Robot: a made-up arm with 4 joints.
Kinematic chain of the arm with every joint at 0, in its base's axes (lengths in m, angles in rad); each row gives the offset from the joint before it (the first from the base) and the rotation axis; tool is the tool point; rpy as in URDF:
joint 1: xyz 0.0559 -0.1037 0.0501 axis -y
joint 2: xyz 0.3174 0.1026 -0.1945 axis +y
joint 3: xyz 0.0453 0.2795 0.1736 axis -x
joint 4: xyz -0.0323 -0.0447 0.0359 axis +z
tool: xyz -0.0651 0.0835 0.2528 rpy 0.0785 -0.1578 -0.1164
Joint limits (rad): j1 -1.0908..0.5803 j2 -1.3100..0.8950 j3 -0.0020..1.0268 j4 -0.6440..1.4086
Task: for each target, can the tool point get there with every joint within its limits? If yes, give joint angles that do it. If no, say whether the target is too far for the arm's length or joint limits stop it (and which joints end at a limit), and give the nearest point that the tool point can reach.
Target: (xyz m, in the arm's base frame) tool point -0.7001 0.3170 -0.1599
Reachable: no: joint limits stop it (at a limit: joint 2) | nearest point -0.1627 0.2985 -0.0106 | short by 0.558 m
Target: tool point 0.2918 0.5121 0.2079
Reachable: yes | joints 0.0365 -0.1152 0.7552 -0.1825
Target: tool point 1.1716 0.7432 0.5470
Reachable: no: too far | nearest point 0.6551 0.4385 0.3170 | short by 0.642 m
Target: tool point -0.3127 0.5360 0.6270
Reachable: no: joint limits stop it (at a limit: joint 1, joint 4) | nearest point 0.0561 0.3778 0.3454 | short by 0.490 m
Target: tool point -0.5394 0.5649 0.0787
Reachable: no: joint limits stop it (at a limit: joint 1, joint 2) | nearest point -0.1470 0.4673 0.0472 | short by 0.406 m
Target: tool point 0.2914 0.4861 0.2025
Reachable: yes | joints -0.0978 -0.0655 0.7448 0.2938
